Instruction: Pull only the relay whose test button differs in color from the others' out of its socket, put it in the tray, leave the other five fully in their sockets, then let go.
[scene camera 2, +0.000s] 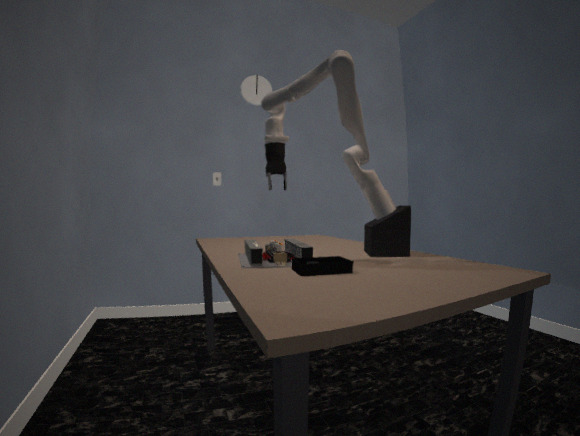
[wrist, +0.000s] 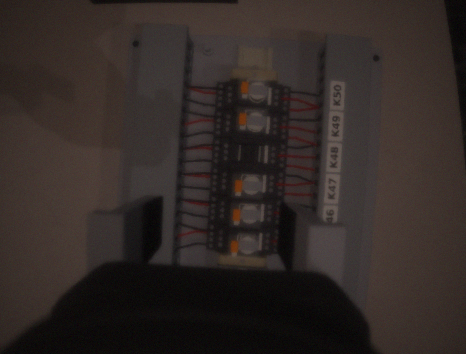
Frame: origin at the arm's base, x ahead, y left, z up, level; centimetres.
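Seen in the pictures: gripper, fingertip midpoint: (scene camera 2: 277, 189) (wrist: 220, 224); arm's base, origin of the base link: (scene camera 2: 385, 214).
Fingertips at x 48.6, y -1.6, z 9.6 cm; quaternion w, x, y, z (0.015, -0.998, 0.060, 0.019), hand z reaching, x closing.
Note:
Offsets run from my fingertips to a thing's middle. "*": to the spot under its first point. Level surfaces: height alone.
My gripper (scene camera 2: 278, 188) (wrist: 220, 224) is open and empty, high above the relay panel (scene camera 2: 251, 265) (wrist: 210, 67). In the wrist view, relays with orange test buttons sit in a column of sockets: two at the top {* dy +9.1, dx +2.7, dz -19.4 cm} (wrist: 257, 91) {* dy +6.5, dx +2.4, dz -19.4 cm} (wrist: 256, 121) and several lower down {dy +1.0, dx +1.3, dz -21.4 cm} (wrist: 251, 185) {dy -1.6, dx +0.9, dz -21.4 cm} (wrist: 248, 214) {dy -4.4, dx +0.6, dz -21.4 cm} (wrist: 248, 244). The socket between these groups {* dy +3.8, dx +1.9, dz -23.7 cm} (wrist: 251, 154), near label K48, holds no relay. The black tray {dy +26.5, dx -5.8, dz -24.4 cm} (scene camera 2: 325, 268) (wrist: 165, 1) stands beside the panel. A faint grey mark shows at its opening in the scene view; its inside is mostly hidden.
Grey wiring ducts stand along both sides of the relay row, the left duct {dy +1.4, dx -7.2, dz -22.9 cm} (wrist: 152, 100) and the labelled right duct {* dy +11.2, dx +10.9, dz -19.9 cm} (wrist: 345, 65). Red and black wires {* dy +6.0, dx +6.8, dz -23.9 cm} (wrist: 300, 128) run from the sockets to them. The robot's black base (scene camera 2: 387, 237) stands on the wooden table {dz -26.2 cm} (scene camera 2: 400, 290).

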